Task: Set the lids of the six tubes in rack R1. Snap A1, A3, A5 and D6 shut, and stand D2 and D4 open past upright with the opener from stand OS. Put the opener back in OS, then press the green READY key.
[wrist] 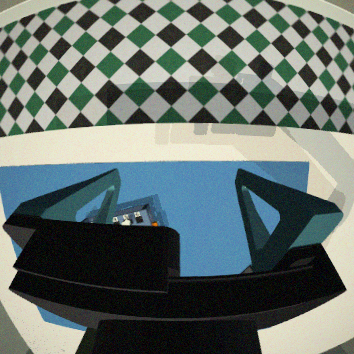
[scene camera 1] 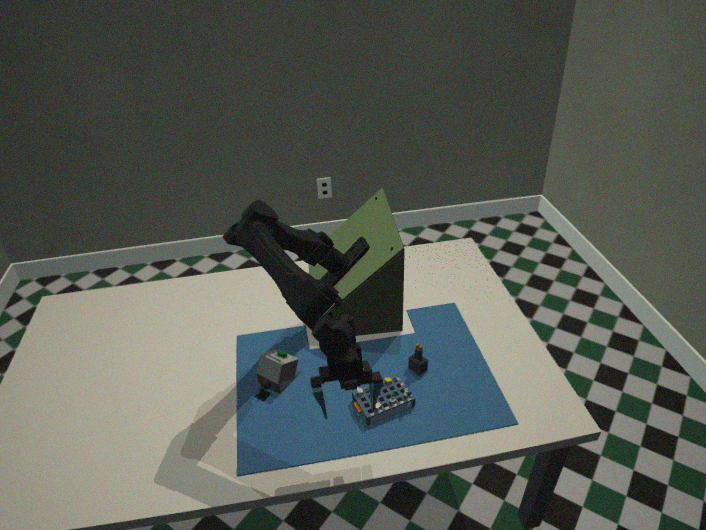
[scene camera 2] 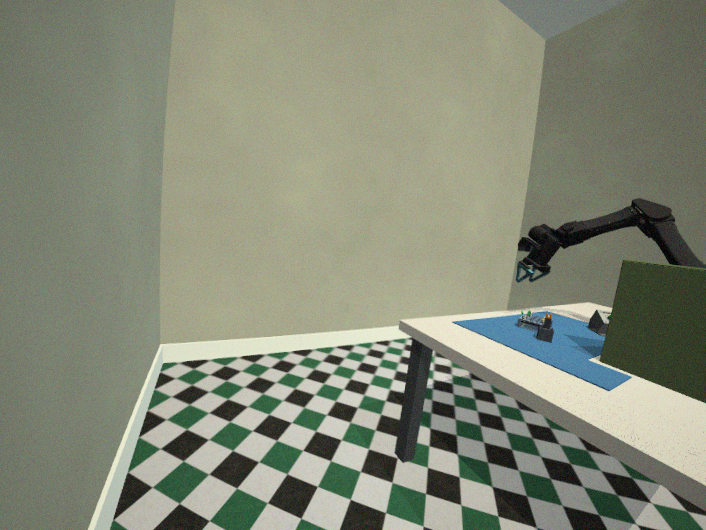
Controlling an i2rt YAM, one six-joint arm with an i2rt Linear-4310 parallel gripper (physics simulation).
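Seen in the pictures: gripper, fingertip midpoint: [wrist: 177,174] [scene camera 1: 349,414] [scene camera 2: 523,281]; arm's base, origin of the base link: [scene camera 1: 343,267] [scene camera 2: 691,319].
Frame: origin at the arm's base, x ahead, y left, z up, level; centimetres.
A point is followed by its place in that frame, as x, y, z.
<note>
My gripper [scene camera 1: 350,411] @[49.2, -10.3, -0.6] [scene camera 2: 524,280] @[49.2, -10.3, -0.6] [wrist: 177,174] @[49.2, -10.3, -0.6] is open and empty, high above the mat, with one finger in front of part of rack R1 in scene view 1. Rack R1 [scene camera 1: 393,412] @[40.8, 2.0, -14.7] [scene camera 2: 531,323] @[36.3, 6.0, -12.6] [wrist: 131,218] @[41.2, -2.6, -11.9] is a grey-blue grid with an orange end mark; the left finger and gripper body hide much of it in the wrist view. Small white, yellow and green tube lids stand on it, too small to tell their angles. The orange-tipped opener [scene camera 1: 418,348] @[29.2, 12.2, -7.3] [scene camera 2: 548,317] @[29.1, 12.6, -7.5] stands upright in dark stand OS [scene camera 1: 418,365] @[31.2, 11.6, -11.3] [scene camera 2: 545,333] @[28.5, 13.7, -12.3]. The green READY key [scene camera 1: 282,354] @[21.3, -21.1, -7.5] tops a grey box [scene camera 1: 276,371] @[25.6, -23.4, -8.5].
A blue mat [scene camera 1: 467,393] @[40.4, 21.3, -14.8] [scene camera 2: 607,379] @[9.1, 25.9, -14.9] [wrist: 210,215] @[39.4, -15.6, -14.9] lies under the rack, stand and box on the white table [scene camera 1: 136,353] @[1.9, -61.1, -15.2]. A tall green sloped block [scene camera 1: 373,239] @[0.4, 9.0, 8.1] [scene camera 2: 655,325] @[4.8, 14.5, -1.6] carries the arm behind them. A small dark piece [scene camera 1: 262,394] @[26.9, -27.9, -14.3] is beside the box.
</note>
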